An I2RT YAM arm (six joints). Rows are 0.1 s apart.
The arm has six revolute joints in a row. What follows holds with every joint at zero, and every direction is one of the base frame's.
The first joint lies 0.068 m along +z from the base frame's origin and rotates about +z.
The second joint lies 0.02 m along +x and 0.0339 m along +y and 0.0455 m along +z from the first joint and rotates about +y.
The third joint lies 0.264 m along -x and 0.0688 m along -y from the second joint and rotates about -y.
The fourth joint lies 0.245 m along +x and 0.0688 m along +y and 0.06 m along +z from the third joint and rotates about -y.
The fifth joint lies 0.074 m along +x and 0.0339 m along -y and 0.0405 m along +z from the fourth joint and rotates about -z.
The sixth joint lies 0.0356 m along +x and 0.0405 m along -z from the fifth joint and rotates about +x.
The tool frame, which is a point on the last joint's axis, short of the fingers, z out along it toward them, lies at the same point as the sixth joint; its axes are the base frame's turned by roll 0, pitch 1.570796 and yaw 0 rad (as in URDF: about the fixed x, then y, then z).
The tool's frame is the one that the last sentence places.
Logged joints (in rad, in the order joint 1, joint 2, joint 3, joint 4, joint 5, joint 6), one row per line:
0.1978, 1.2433, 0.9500, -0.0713, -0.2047, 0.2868
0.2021, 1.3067, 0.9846, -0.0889, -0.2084, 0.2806
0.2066, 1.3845, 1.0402, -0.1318, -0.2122, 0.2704
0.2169, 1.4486, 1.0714, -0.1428, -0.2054, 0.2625
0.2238, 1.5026, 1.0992, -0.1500, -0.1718, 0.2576
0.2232, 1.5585, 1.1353, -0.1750, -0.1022, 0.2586
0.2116, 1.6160, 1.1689, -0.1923, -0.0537, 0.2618
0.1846, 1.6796, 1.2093, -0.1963, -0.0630, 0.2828
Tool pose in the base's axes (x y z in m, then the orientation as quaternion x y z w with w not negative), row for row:
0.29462, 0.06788, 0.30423, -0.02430, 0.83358, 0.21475, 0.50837
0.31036, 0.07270, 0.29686, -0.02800, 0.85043, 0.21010, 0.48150
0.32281, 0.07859, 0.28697, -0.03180, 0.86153, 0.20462, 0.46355
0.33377, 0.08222, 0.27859, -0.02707, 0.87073, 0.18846, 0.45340
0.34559, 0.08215, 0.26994, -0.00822, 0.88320, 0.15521, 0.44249
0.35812, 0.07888, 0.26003, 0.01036, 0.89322, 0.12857, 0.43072
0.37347, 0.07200, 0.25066, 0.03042, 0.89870, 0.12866, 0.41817
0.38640, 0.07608, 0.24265, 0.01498, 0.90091, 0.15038, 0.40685
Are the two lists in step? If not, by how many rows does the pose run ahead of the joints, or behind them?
The pose runs 1 row ahead of the joints: the pose in row i belongs to the joints in row i + 1.
